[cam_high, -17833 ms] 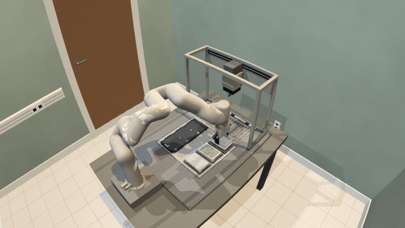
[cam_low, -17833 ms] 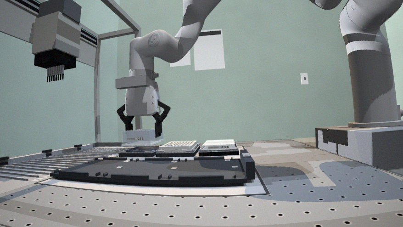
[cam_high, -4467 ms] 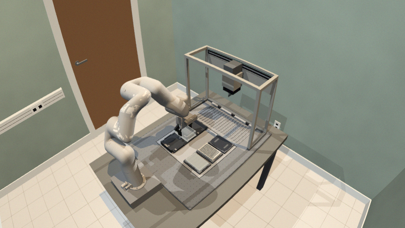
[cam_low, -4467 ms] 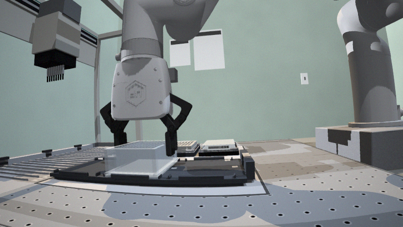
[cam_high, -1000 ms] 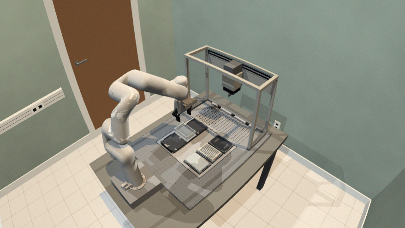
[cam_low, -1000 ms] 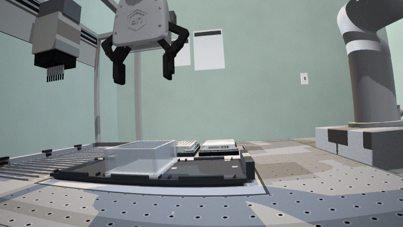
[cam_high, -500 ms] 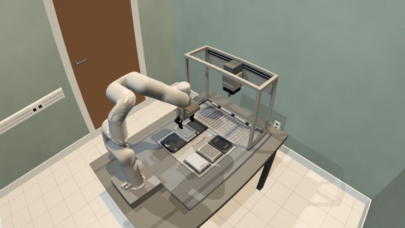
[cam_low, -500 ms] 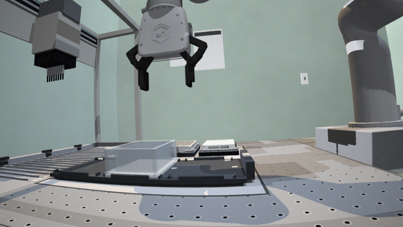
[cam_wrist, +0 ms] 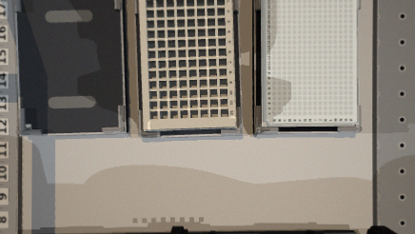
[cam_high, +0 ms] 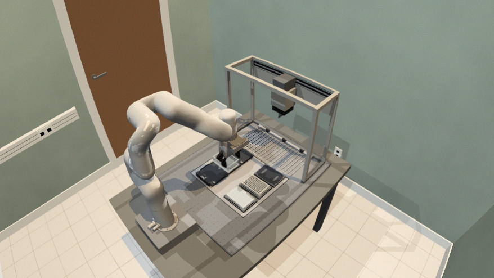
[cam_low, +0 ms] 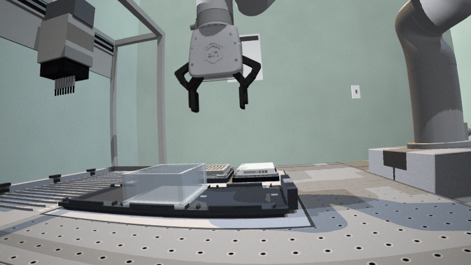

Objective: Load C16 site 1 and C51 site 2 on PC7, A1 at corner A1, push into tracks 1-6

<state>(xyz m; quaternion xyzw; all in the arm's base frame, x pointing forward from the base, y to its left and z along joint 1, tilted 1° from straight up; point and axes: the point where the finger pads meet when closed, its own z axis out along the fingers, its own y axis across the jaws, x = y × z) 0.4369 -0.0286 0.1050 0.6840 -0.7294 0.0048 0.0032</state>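
The 384-well plate C16 is 70 mm behind my hand, 120 mm to the right of it and 140 mm below it. From my hand the other things lie so: nest S3 (150 mm ahead, 130 mm to the right, 150 mm below); then carrier PC7 (60 mm ahead, 110 mm to the left, 140 mm below); then nest S1 (70 mm behind, 120 mm to the right, 150 mm below).
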